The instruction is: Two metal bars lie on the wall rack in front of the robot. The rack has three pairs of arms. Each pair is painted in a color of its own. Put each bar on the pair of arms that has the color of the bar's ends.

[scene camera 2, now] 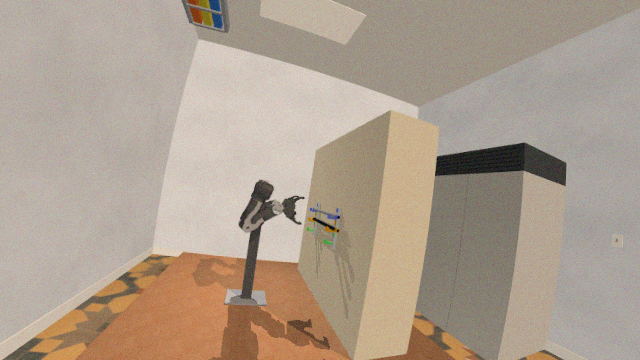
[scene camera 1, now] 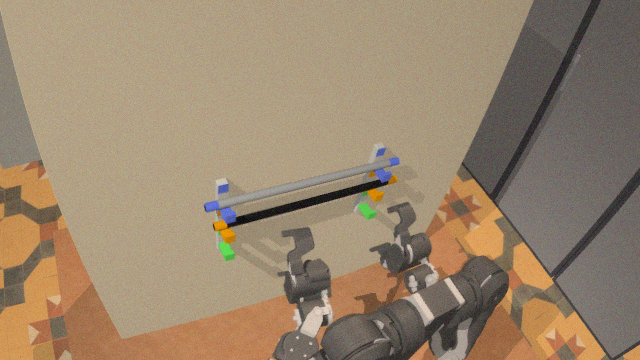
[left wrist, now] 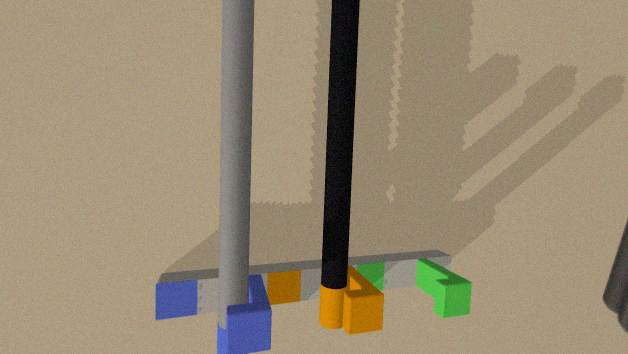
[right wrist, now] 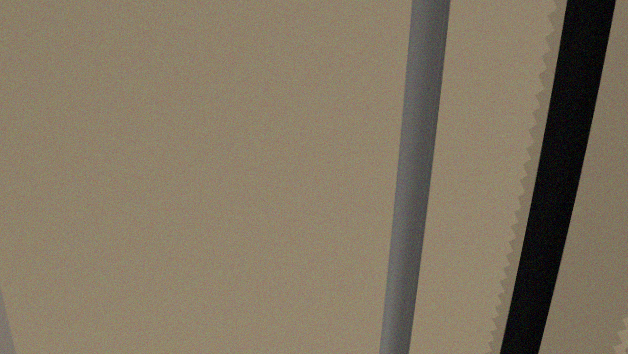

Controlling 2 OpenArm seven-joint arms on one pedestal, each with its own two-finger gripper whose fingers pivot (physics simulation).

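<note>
A grey bar with blue ends [scene camera 1: 305,183] [scene camera 2: 325,213] [left wrist: 236,150] [right wrist: 416,150] lies across the top, blue arms [scene camera 1: 228,215] [left wrist: 249,330]. A black bar with orange ends [scene camera 1: 305,203] [left wrist: 341,150] [right wrist: 563,150] lies below it across the middle, orange arms [scene camera 1: 228,235] [left wrist: 364,314]. The lowest, green arms [scene camera 1: 226,251] [left wrist: 452,300] hold no bar. My left gripper [scene camera 1: 282,253] is open and empty, apart from the bars, below them in scene camera 1. My right gripper [scene camera 1: 382,228] is open and empty, apart from the bars, near the right green arm. The fingers do not show clearly in the wrist views.
The rack's pale uprights [scene camera 1: 221,182] are fixed to a beige wall block [scene camera 1: 280,90] [scene camera 2: 350,200]. A grey cabinet [scene camera 2: 480,240] stands behind the block in scene camera 2. The pedestal [scene camera 2: 251,265] stands on the orange-brown floor in front of the rack.
</note>
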